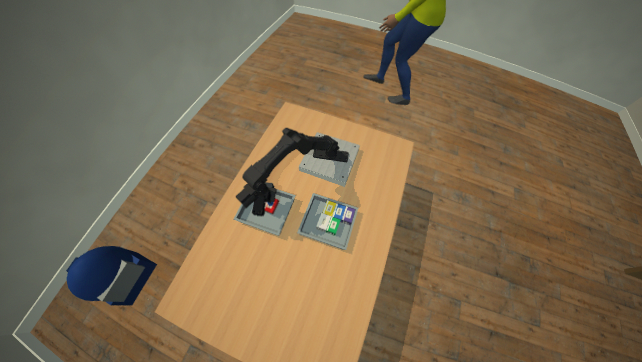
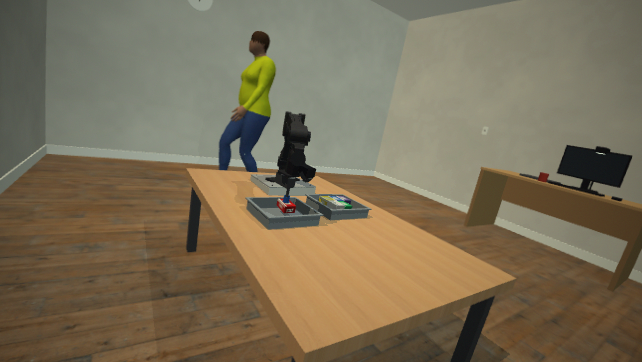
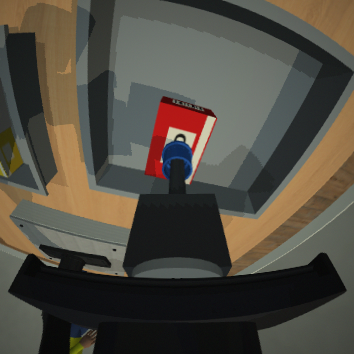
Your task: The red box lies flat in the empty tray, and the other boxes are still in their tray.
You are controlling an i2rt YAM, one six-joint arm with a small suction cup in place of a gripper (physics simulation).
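Places are measured from the arm's base along level axes (x ahead, y right, z down), in millimetres.
Pixels of known places: hand at its tool point: (image 1: 271, 203) (image 2: 285, 204) (image 3: 176, 149); arm's base at its link origin: (image 1: 330, 155) (image 3: 74, 254).
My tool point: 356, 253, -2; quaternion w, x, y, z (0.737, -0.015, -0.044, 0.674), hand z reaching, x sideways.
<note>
Ahead of a thing's pixels: the offset from my tool point to its top centre, as dx, dy, dz. "*": to the spot under its first point.
The red box {+6, +0, -14} (image 1: 271, 206) (image 2: 286, 206) (image 3: 182, 123) sits low inside the left grey tray {+24, +26, -2} (image 1: 260, 227) (image 2: 278, 220) (image 3: 211, 63), near its back edge, broad face up. I cannot tell whether it touches the tray floor. My blue suction cup (image 2: 286, 196) (image 3: 177, 159) presses on the box's top face and holds it. The right grey tray {+31, -302, -2} (image 1: 323, 240) (image 2: 345, 212) (image 3: 35, 140) holds the other boxes (image 1: 335, 215) (image 2: 335, 201), among them a yellow one {* -43, -271, +23} (image 3: 8, 154). They stand packed together at its back.
The arm's grey base plate (image 1: 329, 173) (image 2: 268, 184) (image 3: 70, 225) lies behind the trays. A person (image 1: 406, 40) (image 2: 253, 98) walks beyond the table's far end. A blue bin (image 1: 97, 270) stands on the floor at the left. A desk (image 2: 561, 197) with a monitor is at the right wall.
</note>
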